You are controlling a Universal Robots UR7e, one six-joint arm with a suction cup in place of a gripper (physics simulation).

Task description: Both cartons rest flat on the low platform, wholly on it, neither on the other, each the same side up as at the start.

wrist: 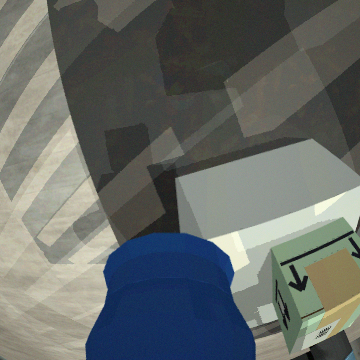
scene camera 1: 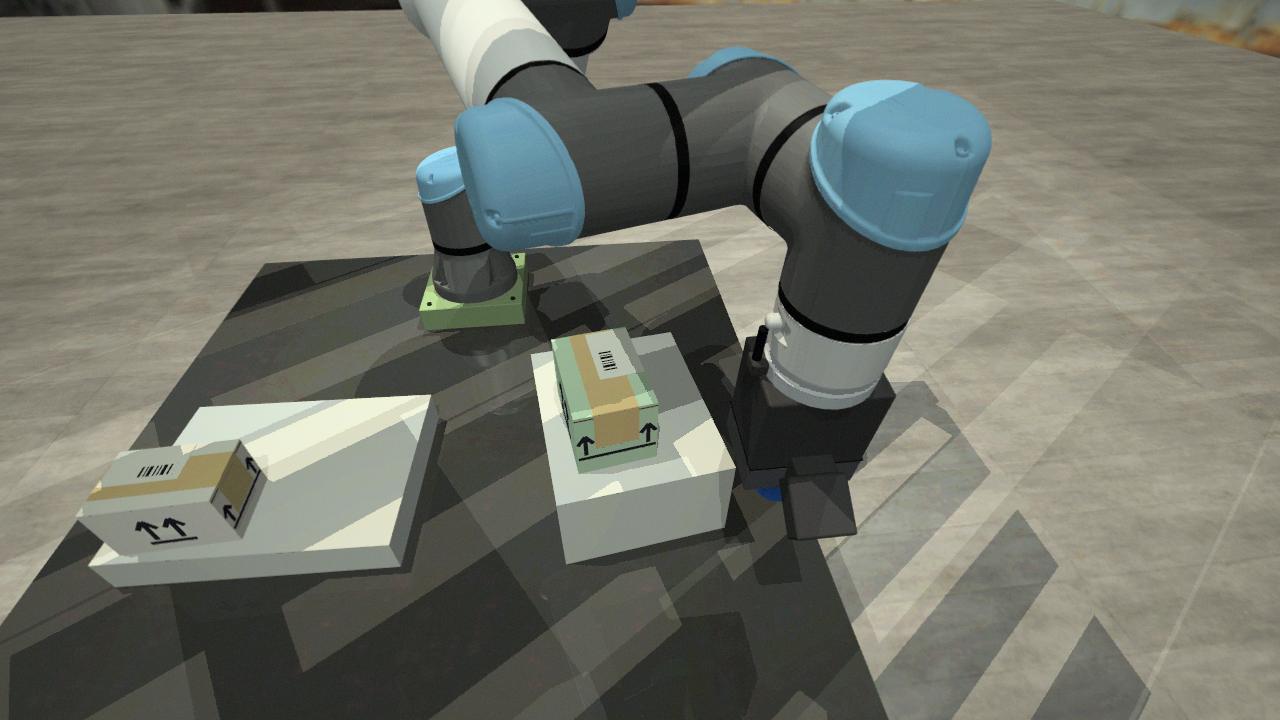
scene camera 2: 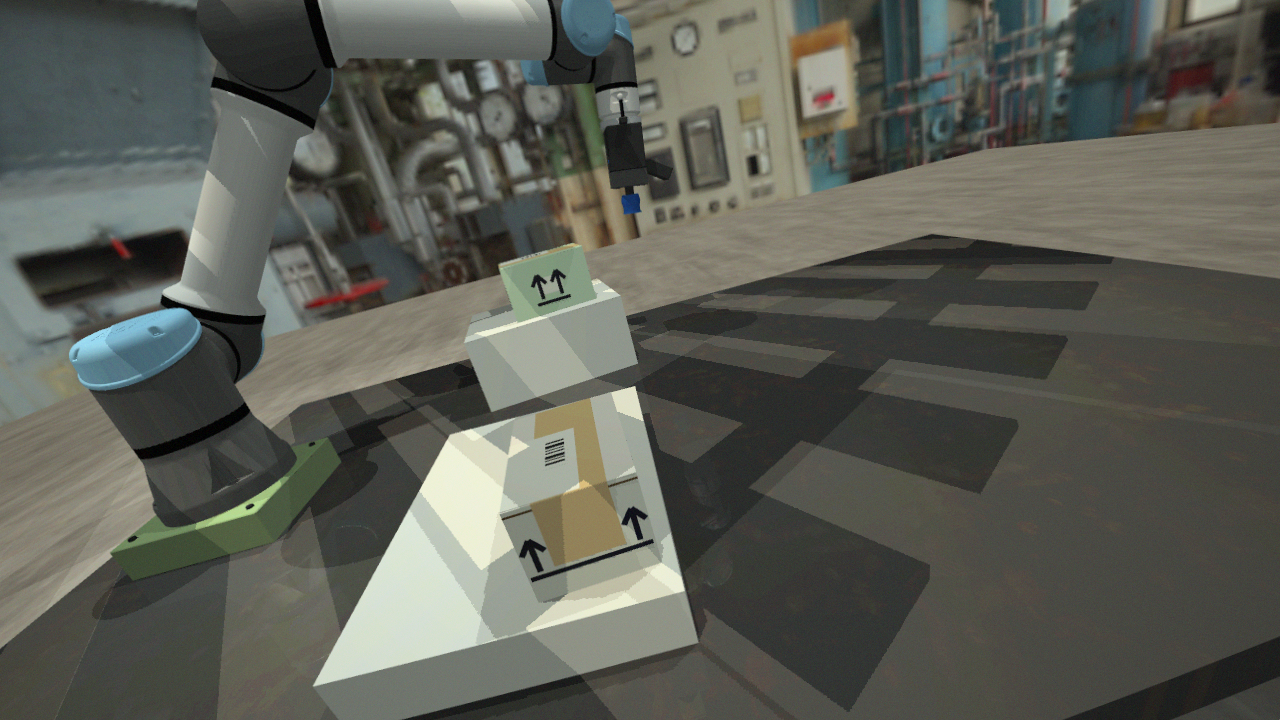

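Seen in the pictures: hand, tool point: (wrist: 168,283) (scene camera 2: 632,212); arm's base, link origin: (scene camera 1: 476,279) (scene camera 2: 233,486).
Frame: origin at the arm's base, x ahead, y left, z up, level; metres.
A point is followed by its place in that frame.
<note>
The white carton (scene camera 1: 170,501) @[y -0.241, x 0.518, z 0.078 m] (scene camera 2: 523,479) @[y -0.302, x 0.455, z 0.079 m] with tan tape rests flat near one edge of the low white platform (scene camera 1: 340,483) @[y -0.114, x 0.453, z 0.003 m] (scene camera 2: 411,582) @[y -0.279, x 0.339, z 0.004 m], its arrows pointing up. The green carton (scene camera 1: 615,452) @[y 0.225, x 0.517, z 0.099 m] (scene camera 2: 568,304) @[y 0.175, x 0.478, z 0.080 m] (wrist: 295,257) @[y 0.254, x 0.511, z 0.099 m] with tan tape rests flat on the taller white block (scene camera 1: 644,510) @[y 0.253, x 0.548, z 0.032 m] (scene camera 2: 554,367) @[y 0.140, x 0.430, z -0.006 m] (wrist: 265,185) @[y 0.262, x 0.547, z 0.026 m], its arrows pointing up. My gripper, a blue suction cup (scene camera 1: 769,493) (scene camera 2: 631,204) (wrist: 170,280), is open and holds nothing. It hangs in the air, higher than the green carton and off to its side. The low platform does not show in the wrist view.
The dark table (scene camera 1: 447,644) @[y 0.033, x 0.640, z -0.045 m] (scene camera 2: 805,608) @[y -0.353, x 0.613, z -0.045 m] (wrist: 125,90) @[y 0.395, x 0.653, z -0.045 m] carries both supports. The green base plate (scene camera 1: 474,313) @[y 0.004, x 0.087, z -0.014 m] (scene camera 2: 187,550) @[y -0.090, x -0.008, z -0.024 m] of the arm stands behind them in scene camera 1. The taller block is apart from the low platform, with a strip of table between.
</note>
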